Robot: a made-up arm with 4 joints.
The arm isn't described. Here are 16 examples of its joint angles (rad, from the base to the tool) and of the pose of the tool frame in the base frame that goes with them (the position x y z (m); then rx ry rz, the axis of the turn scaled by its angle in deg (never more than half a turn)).
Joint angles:
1: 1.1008 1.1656 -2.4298 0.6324
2: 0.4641 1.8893 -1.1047 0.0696
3: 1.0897 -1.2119 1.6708 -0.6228
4: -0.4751 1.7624 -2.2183 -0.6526
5: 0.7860 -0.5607 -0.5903 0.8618
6: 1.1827 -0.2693 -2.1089 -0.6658
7: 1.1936 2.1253 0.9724 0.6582
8: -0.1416 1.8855 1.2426 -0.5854
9: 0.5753 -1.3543 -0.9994 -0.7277
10: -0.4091 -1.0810 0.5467 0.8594
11: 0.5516 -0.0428 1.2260 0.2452
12: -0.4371 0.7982 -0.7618 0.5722
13: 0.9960 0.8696 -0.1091 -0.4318
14: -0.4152 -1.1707 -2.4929 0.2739
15: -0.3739 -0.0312 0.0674 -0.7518
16: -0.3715 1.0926 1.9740 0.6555
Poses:
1: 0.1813 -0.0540 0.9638 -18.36 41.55 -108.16
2: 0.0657 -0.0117 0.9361 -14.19 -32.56 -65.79
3: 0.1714 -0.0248 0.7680 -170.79 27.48 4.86
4: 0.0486 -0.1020 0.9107 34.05 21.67 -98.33
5: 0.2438 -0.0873 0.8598 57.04 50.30 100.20
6: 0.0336 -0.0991 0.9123 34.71 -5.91 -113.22
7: 0.1185 -0.0644 0.7416 82.13 -123.73 -3.81
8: 0.0338 0.0180 0.8073 -104.98 -106.22 13.65
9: 0.1496 -0.0021 0.9560 44.51 1.38 149.45
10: 0.0548 -0.0860 0.7622 123.92 -14.02 0.87
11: 0.0957 -0.0551 0.7584 -147.94 -98.85 -9.80
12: 0.2266 -0.0123 0.8689 69.09 40.38 128.96
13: 0.0550 0.0067 0.8900 -55.19 -76.78 -41.63
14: 0.1296 0.0290 0.9465 -41.94 27.92 47.83
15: 0.2188 -0.0162 0.9041 -127.17 34.70 -112.37
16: 0.0514 -0.1112 0.7990 -96.25 -127.43 49.44
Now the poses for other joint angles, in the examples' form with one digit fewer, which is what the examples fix.
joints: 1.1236 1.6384 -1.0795 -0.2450
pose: 0.081 -0.072 0.948 -7.8 -33.5 -25.0
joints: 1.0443 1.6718 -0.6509 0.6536
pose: 0.037 0.013 0.861 5.4 -67.8 -70.5
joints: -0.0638 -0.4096 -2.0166 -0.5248
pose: 0.078 0.042 0.925 -21.0 26.9 153.9
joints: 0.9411 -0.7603 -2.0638 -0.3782
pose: 0.055 -0.020 0.926 38.4 -17.6 -168.4
